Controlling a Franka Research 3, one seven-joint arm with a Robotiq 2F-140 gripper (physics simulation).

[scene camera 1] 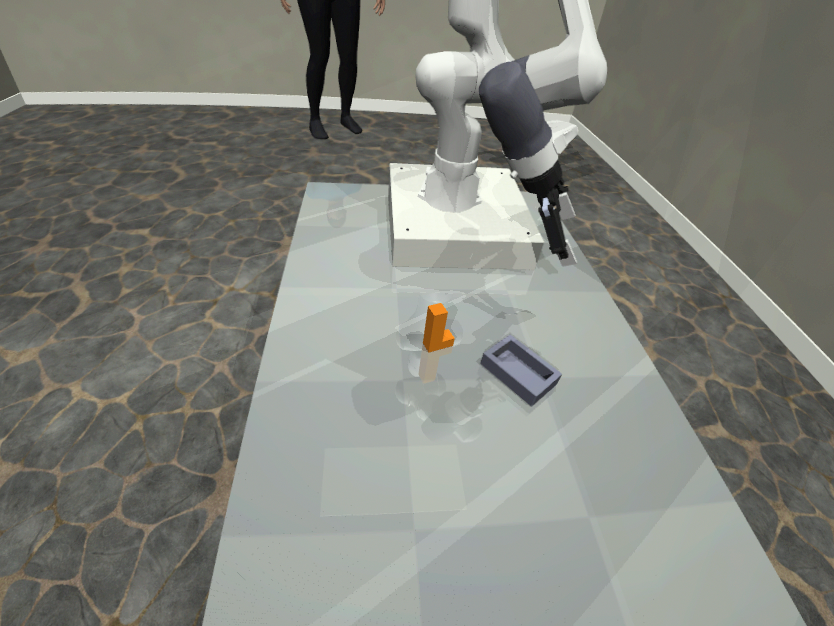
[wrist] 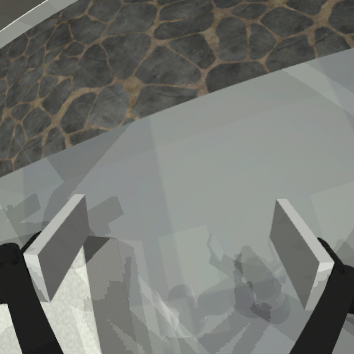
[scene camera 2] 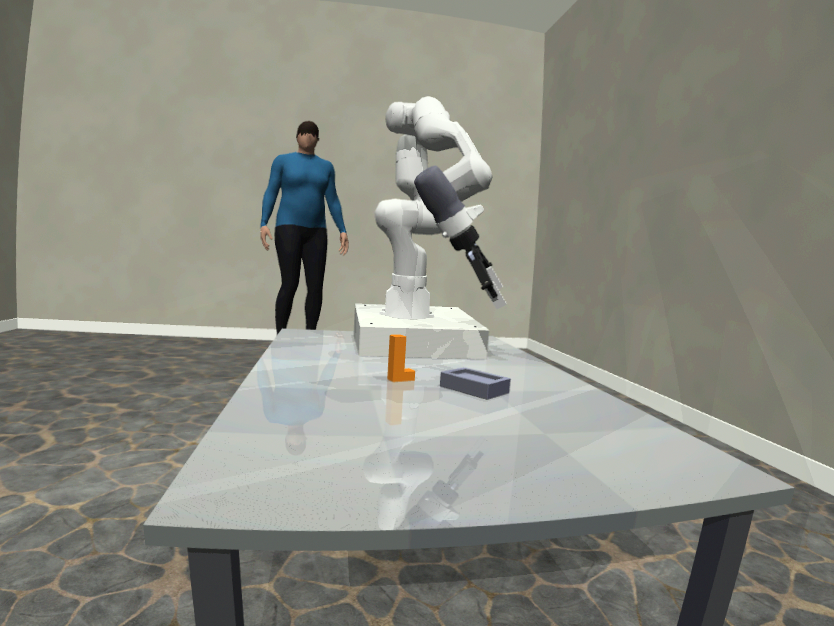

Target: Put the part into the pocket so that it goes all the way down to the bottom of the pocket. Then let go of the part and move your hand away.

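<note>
The orange L-shaped part (scene camera 1: 435, 329) (scene camera 2: 397, 359) stands upright on the table, its short foot pointing right in both scene views. The grey-blue block with the rectangular pocket (scene camera 1: 532, 393) (scene camera 2: 470, 385) lies on the table to the right of the part, apart from it, and its pocket opens upward. My gripper (scene camera 1: 567, 254) (scene camera 2: 497, 302) (wrist: 179, 216) is open and empty. It hangs tilted above the table's right edge, beside the front right corner of the robot's base, behind the part and the block. Neither the part nor the block shows in the wrist view.
The robot's white base box (scene camera 1: 464, 254) (scene camera 2: 423, 345) stands at the far end of the glossy table (scene camera 1: 363, 566) (scene camera 2: 471, 532) (wrist: 215, 135). A human figure (scene camera 1: 330, 60) (scene camera 2: 301, 195) stands on the floor behind the table, left of the robot. A wall rises on the right.
</note>
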